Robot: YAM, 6 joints.
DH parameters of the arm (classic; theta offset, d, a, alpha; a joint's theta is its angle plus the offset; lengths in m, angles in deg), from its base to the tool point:
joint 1: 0 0.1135 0.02 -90
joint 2: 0 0 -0.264 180
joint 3: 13.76 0 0.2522 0
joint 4: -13.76 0 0.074 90
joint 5: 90 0 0 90
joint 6: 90 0.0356 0 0
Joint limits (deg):
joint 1: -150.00..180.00
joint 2: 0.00..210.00
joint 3: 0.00..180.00
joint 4: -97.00..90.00
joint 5: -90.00..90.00
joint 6: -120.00..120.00
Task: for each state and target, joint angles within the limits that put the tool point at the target. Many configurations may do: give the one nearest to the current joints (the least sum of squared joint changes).
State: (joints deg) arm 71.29 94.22 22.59 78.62 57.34 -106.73
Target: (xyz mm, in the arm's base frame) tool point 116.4 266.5 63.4
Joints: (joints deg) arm 72.12 119.37 27.32 71.51 54.45 -106.73
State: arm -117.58 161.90 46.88 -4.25 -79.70 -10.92
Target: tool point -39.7 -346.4 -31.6
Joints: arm -102.33 142.05 62.90 -0.93 -81.32 -10.92
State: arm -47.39 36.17 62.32 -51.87 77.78 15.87
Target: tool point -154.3 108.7 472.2
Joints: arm -45.85 13.24 92.70 -44.20 79.58 15.87
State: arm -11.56 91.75 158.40 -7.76 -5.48 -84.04
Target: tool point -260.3 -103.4 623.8
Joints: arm 21.87 48.95 161.28 -33.81 -1.58 -84.04
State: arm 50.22 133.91 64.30 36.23 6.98 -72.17
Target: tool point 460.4 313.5 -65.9
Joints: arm 34.64 170.20 111.00 35.09 6.04 -72.17
